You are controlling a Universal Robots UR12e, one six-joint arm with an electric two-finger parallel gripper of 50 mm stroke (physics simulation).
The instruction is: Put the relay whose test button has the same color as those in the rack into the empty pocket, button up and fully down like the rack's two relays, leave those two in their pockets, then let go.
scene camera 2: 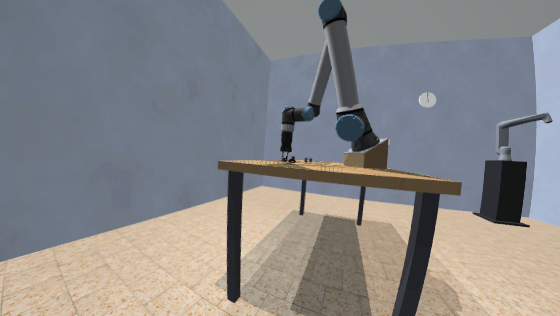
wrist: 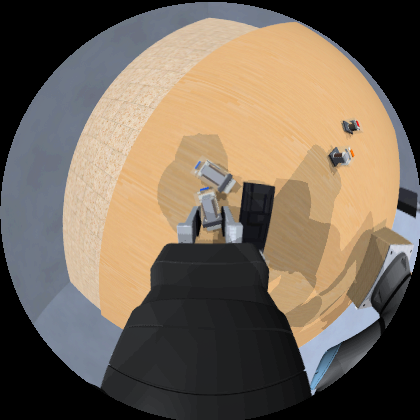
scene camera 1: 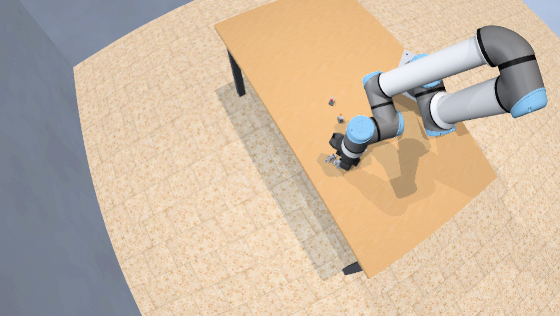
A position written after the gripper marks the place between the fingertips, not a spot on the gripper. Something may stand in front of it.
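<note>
The wrist view takes in a black rack (wrist: 256, 201) together with the gripper (wrist: 210, 214).
</note>
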